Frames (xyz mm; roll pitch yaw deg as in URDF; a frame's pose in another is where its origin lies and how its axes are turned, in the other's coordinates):
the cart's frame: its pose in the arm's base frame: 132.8 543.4 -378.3 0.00 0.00 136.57
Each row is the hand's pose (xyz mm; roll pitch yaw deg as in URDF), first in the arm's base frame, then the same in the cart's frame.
Working: the arm's base frame: its pose in the cart's frame: -277.1 485.9 378.3 0.00 0.00 -136.57

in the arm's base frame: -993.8 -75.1 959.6 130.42 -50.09 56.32
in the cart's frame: 393.0 1223.7 1337.9 130.42 -50.09 -80.25
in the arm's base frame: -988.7 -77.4 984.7 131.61 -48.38 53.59
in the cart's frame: 387.7 1221.8 1363.0 131.61 -48.38 -82.98
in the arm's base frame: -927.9 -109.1 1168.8 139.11 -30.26 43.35
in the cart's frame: 321.7 1203.1 1547.1 139.11 -30.26 -93.22
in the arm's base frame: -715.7 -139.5 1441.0 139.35 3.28 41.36
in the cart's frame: 146.7 1079.2 1819.3 139.35 3.28 -95.21
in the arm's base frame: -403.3 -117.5 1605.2 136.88 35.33 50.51
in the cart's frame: -65.0 848.5 1983.5 136.88 35.33 -86.06
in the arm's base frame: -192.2 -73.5 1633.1 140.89 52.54 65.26
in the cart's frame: -188.1 671.4 2011.4 140.89 52.54 -71.31
